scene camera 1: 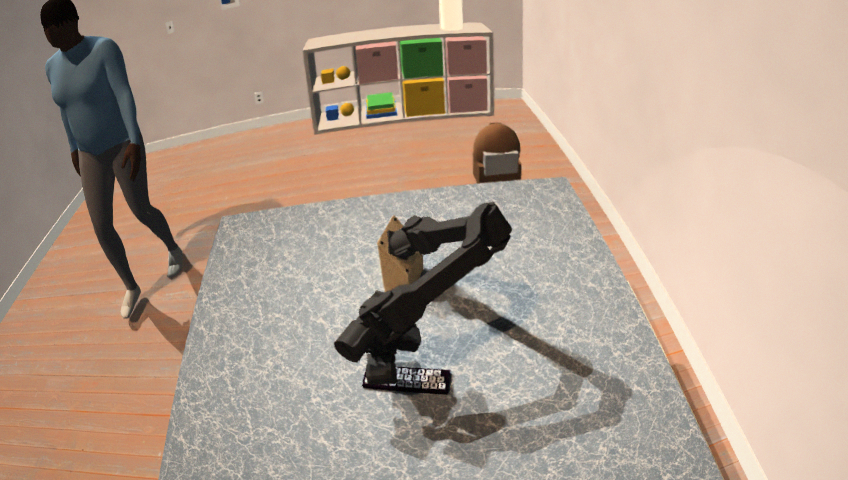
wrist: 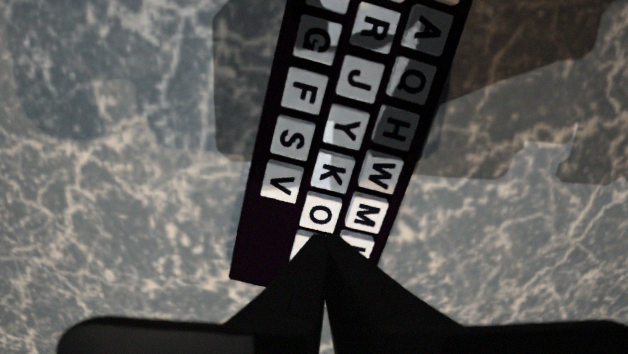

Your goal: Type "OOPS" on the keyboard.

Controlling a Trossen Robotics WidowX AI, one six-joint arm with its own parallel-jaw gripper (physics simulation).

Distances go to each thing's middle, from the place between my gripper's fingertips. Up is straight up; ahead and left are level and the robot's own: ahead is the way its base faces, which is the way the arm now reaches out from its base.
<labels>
The black keyboard (scene camera 1: 433,381) is 5 cm to the left of my hand, 4 cm below it and 1 cm ahead of it.
</labels>
